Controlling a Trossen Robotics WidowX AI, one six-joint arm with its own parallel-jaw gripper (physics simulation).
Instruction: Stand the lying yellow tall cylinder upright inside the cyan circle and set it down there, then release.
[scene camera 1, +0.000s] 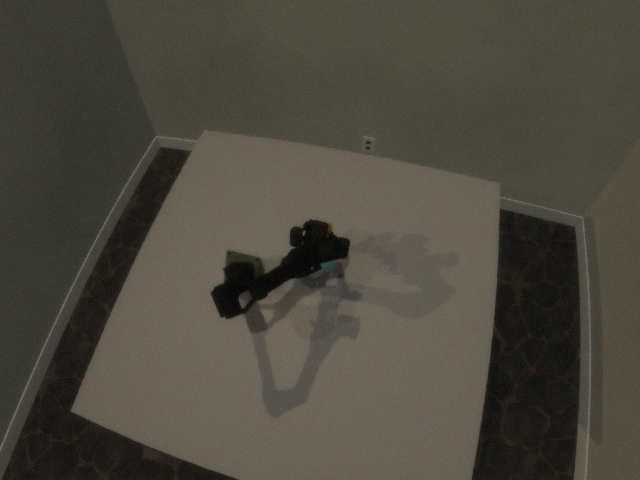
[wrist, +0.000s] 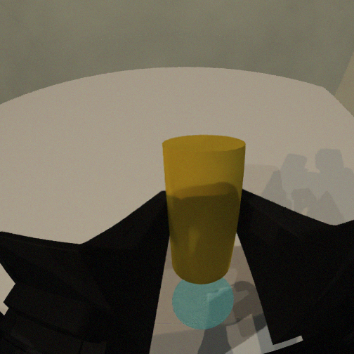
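Pixels of known places: gripper, fingertip midpoint: (scene camera 1: 327, 232); arm's base, origin of the base link: (scene camera 1: 244, 271).
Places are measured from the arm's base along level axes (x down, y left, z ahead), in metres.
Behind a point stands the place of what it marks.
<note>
The yellow tall cylinder (wrist: 204, 210) is held between the two black fingers in the wrist view, its long axis running up the picture. A small yellow part of the cylinder (scene camera 1: 329, 227) @(x -0.086, y 0.140, z 0.266 m) shows at the gripper in the scene view; the rest is hidden by the arm. My gripper (wrist: 199, 197) is shut on the cylinder. The cyan circle (wrist: 202, 306) (scene camera 1: 328, 266) @(x 0.056, y 0.077, z 0.268 m) lies flat on the table, seen just below the cylinder's lower end in the wrist view and partly hidden by the arm in the scene view. The cylinder's height above the table is hard to tell.
The pale table top (scene camera 1: 392, 361) @(x 0.057, y -0.243, z 0.500 m) lies under the arm, with arm shadows to the right and front. A green plate (scene camera 1: 242, 256) @(x -0.035, y 0.036, z -0.007 m) is at the arm's base. A wall with a socket (scene camera 1: 368, 144) stands behind the table's far edge.
</note>
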